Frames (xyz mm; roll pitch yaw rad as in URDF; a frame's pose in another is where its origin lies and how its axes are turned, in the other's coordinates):
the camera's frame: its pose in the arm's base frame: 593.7 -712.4 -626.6 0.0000 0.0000 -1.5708
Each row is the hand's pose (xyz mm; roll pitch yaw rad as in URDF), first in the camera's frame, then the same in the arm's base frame.
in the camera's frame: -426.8 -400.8 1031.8 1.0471 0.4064 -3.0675
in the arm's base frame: 192.9 -285.6 405.2 1.0471 0.4064 1.6449
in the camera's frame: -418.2 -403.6 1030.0 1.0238 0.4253 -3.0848
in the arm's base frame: 190.1 -294.2 403.4 1.0238 0.4253 1.6276
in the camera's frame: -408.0 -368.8 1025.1 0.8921 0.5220 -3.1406
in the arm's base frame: 224.9 -304.4 398.5 0.8921 0.5220 1.5718
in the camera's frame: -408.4 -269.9 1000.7 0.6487 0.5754 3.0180
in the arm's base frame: 323.8 -304.0 374.1 0.6487 0.5754 1.4472
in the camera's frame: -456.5 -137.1 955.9 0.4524 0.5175 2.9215
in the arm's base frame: 456.6 -255.9 329.3 0.4524 0.5175 1.3507
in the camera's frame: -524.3 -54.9 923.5 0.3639 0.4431 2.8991
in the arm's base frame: 538.8 -188.1 296.9 0.3639 0.4431 1.3283
